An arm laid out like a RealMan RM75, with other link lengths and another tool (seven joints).
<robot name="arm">
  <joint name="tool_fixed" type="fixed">
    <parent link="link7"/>
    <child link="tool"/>
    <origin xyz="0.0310 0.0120 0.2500" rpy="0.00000 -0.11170 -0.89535"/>
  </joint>
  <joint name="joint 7" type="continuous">
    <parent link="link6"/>
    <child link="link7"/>
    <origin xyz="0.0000 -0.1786 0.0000" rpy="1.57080 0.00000 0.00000"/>
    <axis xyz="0 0 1"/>
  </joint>
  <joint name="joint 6" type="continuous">
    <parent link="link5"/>
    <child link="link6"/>
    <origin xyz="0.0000 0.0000 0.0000" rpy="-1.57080 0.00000 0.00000"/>
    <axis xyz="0 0 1"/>
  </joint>
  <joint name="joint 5" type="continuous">
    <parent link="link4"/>
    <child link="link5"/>
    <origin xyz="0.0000 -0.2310 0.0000" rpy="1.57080 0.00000 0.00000"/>
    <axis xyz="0 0 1"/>
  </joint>
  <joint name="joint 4" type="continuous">
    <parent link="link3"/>
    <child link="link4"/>
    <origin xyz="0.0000 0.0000 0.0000" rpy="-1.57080 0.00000 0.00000"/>
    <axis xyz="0 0 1"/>
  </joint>
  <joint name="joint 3" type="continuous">
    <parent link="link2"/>
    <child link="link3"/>
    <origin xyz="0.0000 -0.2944 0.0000" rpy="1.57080 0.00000 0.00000"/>
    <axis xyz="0 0 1"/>
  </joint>
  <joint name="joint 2" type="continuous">
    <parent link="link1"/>
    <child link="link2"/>
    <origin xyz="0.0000 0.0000 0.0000" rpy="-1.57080 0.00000 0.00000"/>
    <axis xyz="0 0 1"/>
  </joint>
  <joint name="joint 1" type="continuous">
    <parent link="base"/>
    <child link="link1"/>
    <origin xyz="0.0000 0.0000 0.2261"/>
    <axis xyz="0 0 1"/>
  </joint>
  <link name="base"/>
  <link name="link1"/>
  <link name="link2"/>
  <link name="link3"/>
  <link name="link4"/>
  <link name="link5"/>
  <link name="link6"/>
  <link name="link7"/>
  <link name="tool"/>
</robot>
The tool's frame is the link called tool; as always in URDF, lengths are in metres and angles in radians. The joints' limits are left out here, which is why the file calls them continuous.
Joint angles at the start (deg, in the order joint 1, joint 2, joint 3, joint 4, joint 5, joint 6, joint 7):
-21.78, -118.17, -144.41, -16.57, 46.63, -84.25, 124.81
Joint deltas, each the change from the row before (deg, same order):
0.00, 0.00, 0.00, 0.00, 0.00, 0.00, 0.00
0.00, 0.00, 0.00, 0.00, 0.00, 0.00, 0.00
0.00, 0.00, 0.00, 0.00, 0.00, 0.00, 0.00
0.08, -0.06, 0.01, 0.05, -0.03, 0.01, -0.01
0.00, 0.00, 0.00, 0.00, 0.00, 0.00, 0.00
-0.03, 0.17, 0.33, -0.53, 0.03, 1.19, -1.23
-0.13, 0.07, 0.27, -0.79, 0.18, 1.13, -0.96
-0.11, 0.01, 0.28, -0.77, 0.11, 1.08, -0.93
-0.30, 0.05, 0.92, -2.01, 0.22, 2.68, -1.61
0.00, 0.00, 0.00, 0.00, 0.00, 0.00, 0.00
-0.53, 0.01, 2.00, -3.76, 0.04, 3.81, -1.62
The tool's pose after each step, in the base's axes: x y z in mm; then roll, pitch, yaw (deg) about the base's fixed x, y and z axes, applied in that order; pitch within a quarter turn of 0, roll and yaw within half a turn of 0. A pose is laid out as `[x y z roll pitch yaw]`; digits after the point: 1 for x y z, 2 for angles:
[-247.3 590.1 125.8 82.25 -58.03 160.04]
[-247.3 590.1 125.8 82.25 -58.03 160.04]
[-247.3 590.1 125.8 82.25 -58.03 160.04]
[-248.3 589.7 125.2 82.25 -57.92 160.15]
[-248.3 589.7 125.2 82.25 -57.92 160.15]
[-252.3 594.4 124.8 83.25 -57.14 159.77]
[-253.2 599.1 124.3 84.18 -56.78 159.22]
[-254.1 603.4 123.9 84.93 -56.37 158.82]
[-254.3 614.0 122.6 86.86 -56.13 157.75]
[-254.3 614.0 122.6 86.86 -56.13 157.75]
[-245.3 629.1 122.6 89.49 -57.04 155.55]

